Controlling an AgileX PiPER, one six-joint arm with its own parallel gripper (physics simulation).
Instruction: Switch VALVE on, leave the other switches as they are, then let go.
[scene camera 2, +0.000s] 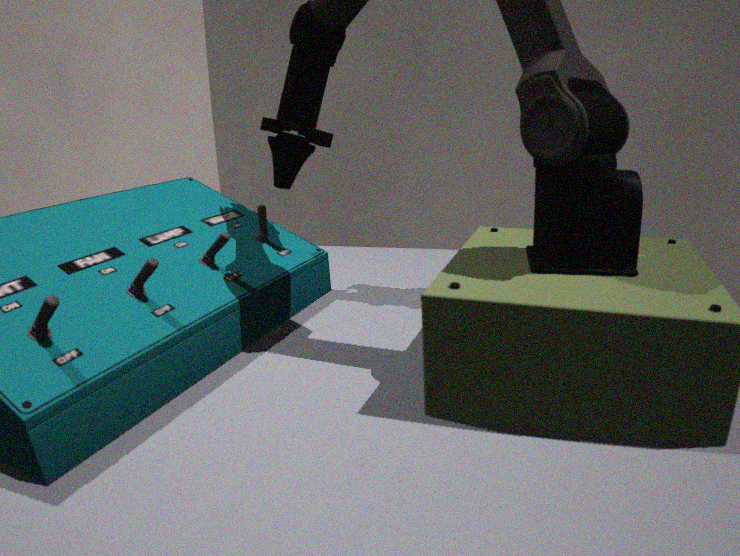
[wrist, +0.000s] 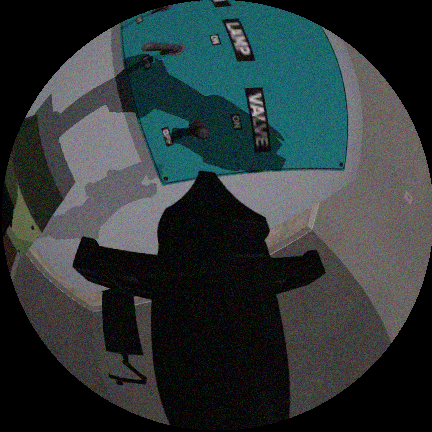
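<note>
The VALVE lever (scene camera 2: 262, 224) (wrist: 201, 130) is the far one on the teal switch panel (scene camera 2: 191, 200) (wrist: 310, 90). It stands steeper than the other levers and leans toward the ON side, away from its OFF label (scene camera 2: 284, 252) (wrist: 167, 136). The LAMP lever (scene camera 2: 214, 249) (wrist: 164, 48), the FAN lever (scene camera 2: 143, 278) and the lever at the near end (scene camera 2: 44, 318) lean toward their OFF labels. My gripper (scene camera 2: 282, 186) (wrist: 204, 180) is shut and empty. It hangs above the panel's far end, a little above the VALVE lever and apart from it.
The arm stands on a green box (scene camera 2: 574, 370) (wrist: 22, 220) to the right of the panel in the scene view. The arm's shadow lies over the VALVE end of the panel. Walls stand behind the table.
</note>
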